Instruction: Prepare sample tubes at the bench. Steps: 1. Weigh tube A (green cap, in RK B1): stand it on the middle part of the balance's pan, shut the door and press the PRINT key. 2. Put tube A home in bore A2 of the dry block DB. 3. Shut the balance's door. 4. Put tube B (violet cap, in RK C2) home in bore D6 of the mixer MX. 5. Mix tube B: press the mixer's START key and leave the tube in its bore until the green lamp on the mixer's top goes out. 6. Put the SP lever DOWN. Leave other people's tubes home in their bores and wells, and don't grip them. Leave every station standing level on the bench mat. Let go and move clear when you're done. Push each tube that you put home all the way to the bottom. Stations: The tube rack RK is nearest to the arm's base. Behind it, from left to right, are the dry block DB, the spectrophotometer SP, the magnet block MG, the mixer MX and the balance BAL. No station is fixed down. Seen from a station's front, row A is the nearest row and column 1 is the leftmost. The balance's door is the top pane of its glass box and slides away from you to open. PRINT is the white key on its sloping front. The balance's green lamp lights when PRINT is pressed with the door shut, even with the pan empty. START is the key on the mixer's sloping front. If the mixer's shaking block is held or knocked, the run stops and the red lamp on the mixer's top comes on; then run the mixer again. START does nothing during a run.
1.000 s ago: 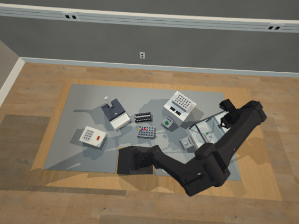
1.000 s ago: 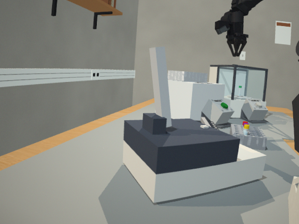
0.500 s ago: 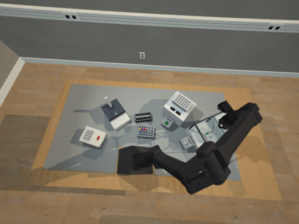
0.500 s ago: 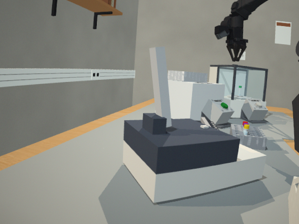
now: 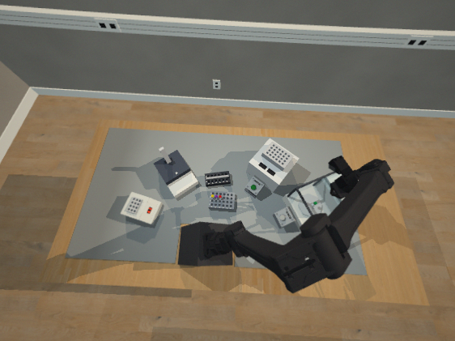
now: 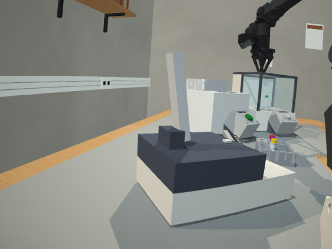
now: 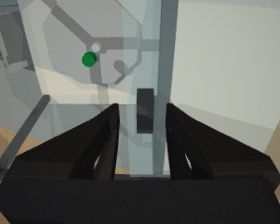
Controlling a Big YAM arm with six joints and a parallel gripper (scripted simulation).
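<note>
Right now the eight-sided pan is 20 mm behind my hand, 60 mm to the left of it and 140 mm below it. From my hand the other things lie so: print key: 60 mm behind, 200 mm to the left, 150 mm below; balance door: 10 mm ahead, 30 mm to the right, 10 mm below; mixer block: 220 mm ahead, 180 mm to the left, 70 mm below.
</note>
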